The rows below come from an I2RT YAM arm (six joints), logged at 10 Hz.
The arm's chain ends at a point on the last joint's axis. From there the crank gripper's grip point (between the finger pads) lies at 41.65 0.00 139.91 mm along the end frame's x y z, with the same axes.
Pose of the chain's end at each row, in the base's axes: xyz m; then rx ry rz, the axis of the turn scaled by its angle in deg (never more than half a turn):
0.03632 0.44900 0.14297 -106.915 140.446 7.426
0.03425 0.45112 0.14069 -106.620 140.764 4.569
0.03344 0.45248 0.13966 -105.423 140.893 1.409
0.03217 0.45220 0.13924 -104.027 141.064 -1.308
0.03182 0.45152 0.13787 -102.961 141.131 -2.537
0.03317 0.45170 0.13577 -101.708 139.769 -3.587
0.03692 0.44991 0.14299 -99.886 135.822 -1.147
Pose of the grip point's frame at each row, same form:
0.02458 0.42333 -0.00025 -106.915 140.446 7.426
0.02515 0.42186 -0.00204 -106.620 140.764 4.569
0.02828 0.42027 -0.00263 -105.423 140.893 1.409
0.03046 0.41761 -0.00257 -104.027 141.064 -1.308
0.03201 0.41621 -0.00377 -102.961 141.131 -2.537
0.03795 0.41764 -0.00610 -101.708 139.769 -3.587
0.04843 0.42535 -0.00045 -99.886 135.822 -1.147

